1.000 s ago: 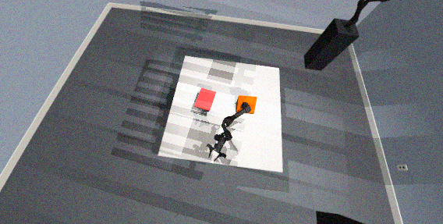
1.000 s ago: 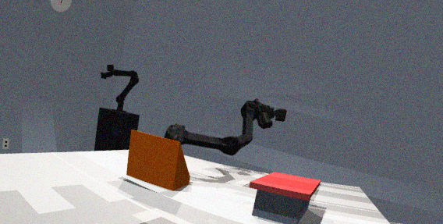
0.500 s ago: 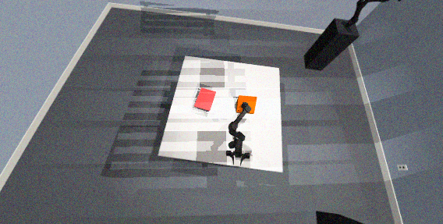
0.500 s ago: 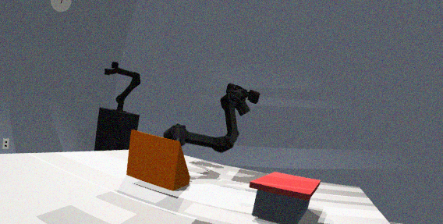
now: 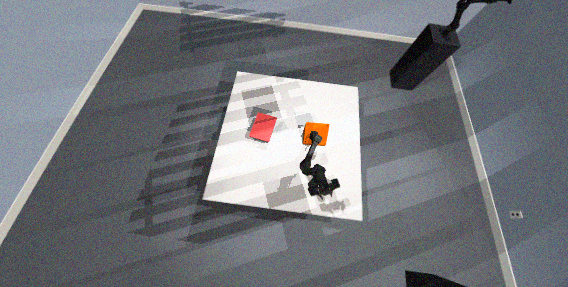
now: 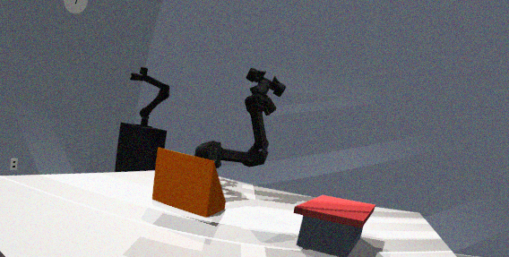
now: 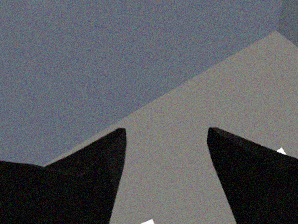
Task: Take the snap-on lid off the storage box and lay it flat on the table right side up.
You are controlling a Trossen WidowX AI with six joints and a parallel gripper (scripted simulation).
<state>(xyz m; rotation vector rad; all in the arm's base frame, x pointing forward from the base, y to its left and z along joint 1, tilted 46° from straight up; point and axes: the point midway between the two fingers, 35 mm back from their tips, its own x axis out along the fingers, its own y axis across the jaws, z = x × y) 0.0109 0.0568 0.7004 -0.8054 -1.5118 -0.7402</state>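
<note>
The red lid lies 57 cm to the right of my gripper tip, 48 cm ahead of it and 46 cm below it. Round my gripper tip: storage box 57 cm to the right, 51 cm below, 48 cm ahead.
</note>
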